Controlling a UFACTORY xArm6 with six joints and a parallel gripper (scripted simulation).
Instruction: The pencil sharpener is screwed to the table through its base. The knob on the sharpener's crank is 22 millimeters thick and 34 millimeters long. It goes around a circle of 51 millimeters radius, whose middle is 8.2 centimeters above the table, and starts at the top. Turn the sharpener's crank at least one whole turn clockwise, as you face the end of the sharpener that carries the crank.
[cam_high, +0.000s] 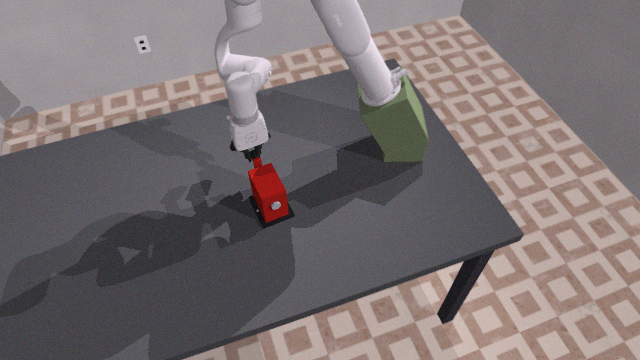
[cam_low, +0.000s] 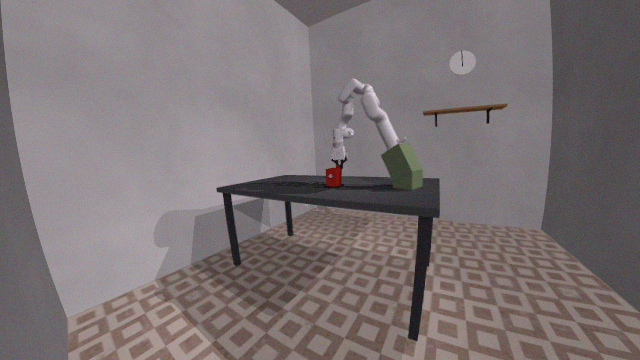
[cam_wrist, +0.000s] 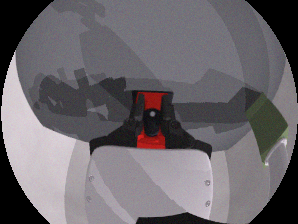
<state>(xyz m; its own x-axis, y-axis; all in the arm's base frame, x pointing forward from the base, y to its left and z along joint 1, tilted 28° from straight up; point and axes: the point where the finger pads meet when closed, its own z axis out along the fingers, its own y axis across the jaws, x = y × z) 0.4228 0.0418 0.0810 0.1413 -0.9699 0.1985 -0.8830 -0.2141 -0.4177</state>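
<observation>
My hand is 20 mm to the right of the black knob.
</observation>
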